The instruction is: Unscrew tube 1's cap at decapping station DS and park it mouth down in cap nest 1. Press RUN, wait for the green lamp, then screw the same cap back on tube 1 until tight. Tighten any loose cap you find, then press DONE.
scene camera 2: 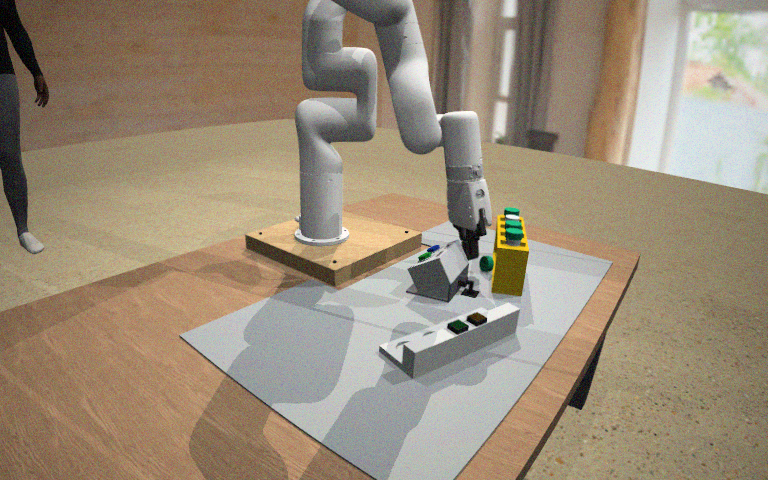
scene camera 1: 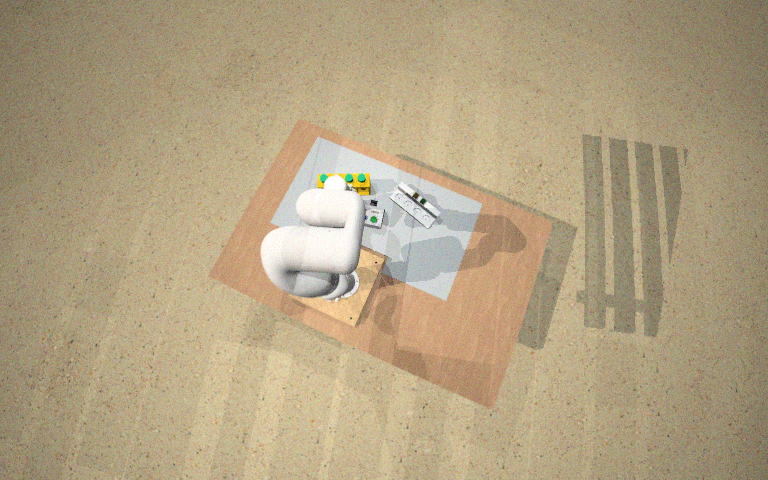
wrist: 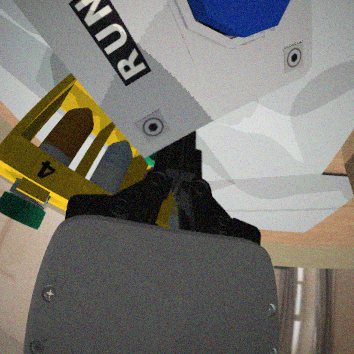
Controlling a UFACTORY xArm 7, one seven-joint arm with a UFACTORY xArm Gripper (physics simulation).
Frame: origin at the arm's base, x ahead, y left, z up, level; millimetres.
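Seen in the pictures: gripper, fingertip midpoint: (scene camera 2: 470, 258) (wrist: 178, 141); arm's base at its link origin: (scene camera 2: 321, 236).
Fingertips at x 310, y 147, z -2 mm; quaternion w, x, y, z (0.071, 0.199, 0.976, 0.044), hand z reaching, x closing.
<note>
Offsets run from my fingertips to a thing's middle. "spot": to the spot under its first point. Level surfaces: height alone.
My gripper (scene camera 2: 471, 253) (wrist: 178, 141) is shut and empty, low between the console {8 mm back, 107 mm right, 11 mm up} (scene camera 2: 438, 274) (wrist: 175, 65) and the yellow rack {61 mm ahead, 54 mm left, 21 mm up} (scene camera 2: 509, 268) (scene camera 1: 367, 184) (wrist: 65, 192). The console's blue RUN button {35 mm back, 91 mm right, 33 mm up} (scene camera 2: 433, 248) (wrist: 239, 15) lies beyond the fingertips in the wrist view. Its green button {23 mm back, 134 mm right, 33 mm up} (scene camera 2: 424, 256) (scene camera 1: 373, 219) is beside it. Green caps (scene camera 2: 514, 233) (scene camera 1: 348, 178) and a white one {spot: 51 mm ahead, 72 mm left, 88 mm up} (scene camera 2: 512, 217) top the rack. Another green cap {26 mm ahead, 26 mm left, 13 mm down} (scene camera 2: 486, 263) faces sideways beside the rack. The long white holder {129 mm ahead, 258 mm right, 4 mm down} (scene camera 2: 464, 342) (scene camera 1: 408, 210) has round nests and two dark lamps, green {152 mm ahead, 284 mm right, 23 mm up} (scene camera 2: 457, 326) and amber {161 mm ahead, 245 mm right, 23 mm up} (scene camera 2: 476, 318). Tube 1's label is not readable.
A small black bracket {spot: 49 mm ahead, 82 mm right, 29 mm down} (scene camera 2: 468, 290) (scene camera 1: 373, 202) stands between the console and rack. The wooden robot base (scene camera 2: 334, 266) (scene camera 1: 368, 271) lies behind the console. The grey mat {31 mm down} (scene camera 2: 294, 350) (scene camera 1: 430, 271) lies on the wooden table {34 mm down} (scene camera 2: 113, 350) (scene camera 1: 453, 339).
</note>
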